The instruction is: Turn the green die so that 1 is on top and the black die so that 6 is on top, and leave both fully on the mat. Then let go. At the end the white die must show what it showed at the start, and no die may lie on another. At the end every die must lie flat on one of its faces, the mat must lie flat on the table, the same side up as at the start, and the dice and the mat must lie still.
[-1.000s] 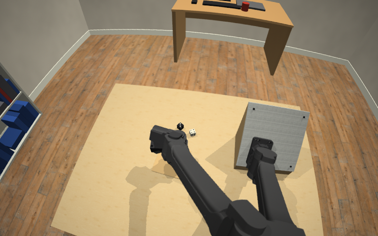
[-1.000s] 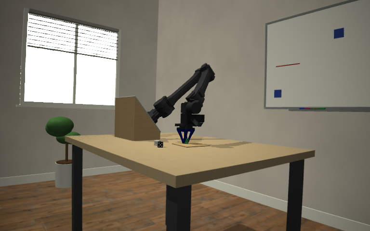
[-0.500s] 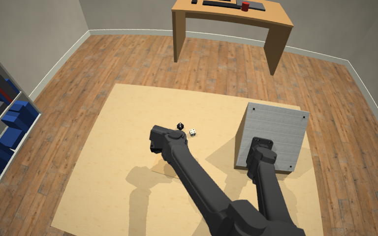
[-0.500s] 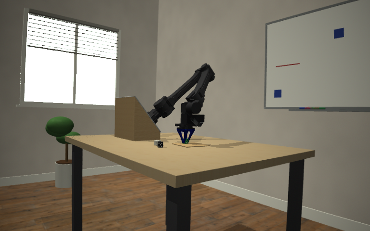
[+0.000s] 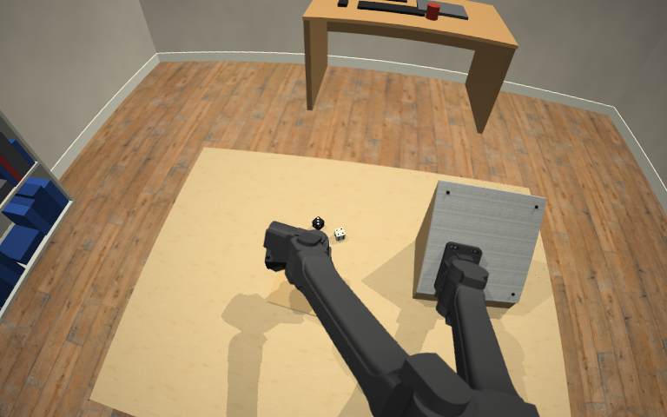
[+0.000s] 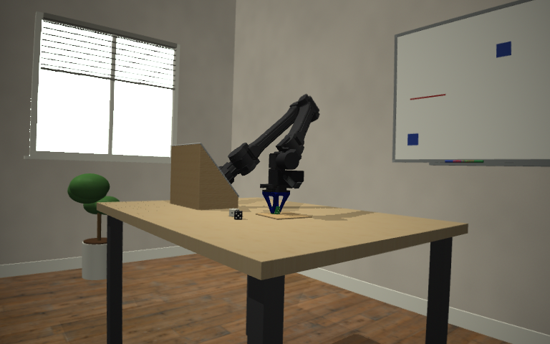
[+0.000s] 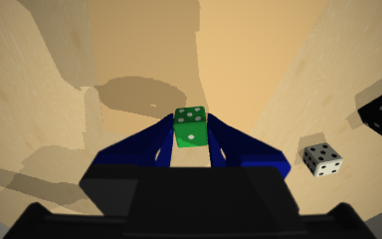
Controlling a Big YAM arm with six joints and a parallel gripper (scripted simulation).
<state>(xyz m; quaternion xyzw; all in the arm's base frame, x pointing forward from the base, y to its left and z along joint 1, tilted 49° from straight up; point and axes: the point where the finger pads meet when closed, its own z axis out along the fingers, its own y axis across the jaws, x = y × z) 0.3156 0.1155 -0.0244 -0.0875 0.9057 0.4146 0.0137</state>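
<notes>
The green die is right at my hand. Round my hand: black die (40 mm ahead, 170 mm to the right); tan mat (40 mm ahead, 10 mm to the left, 10 mm below); white die (30 mm behind, 150 mm to the right).
</notes>
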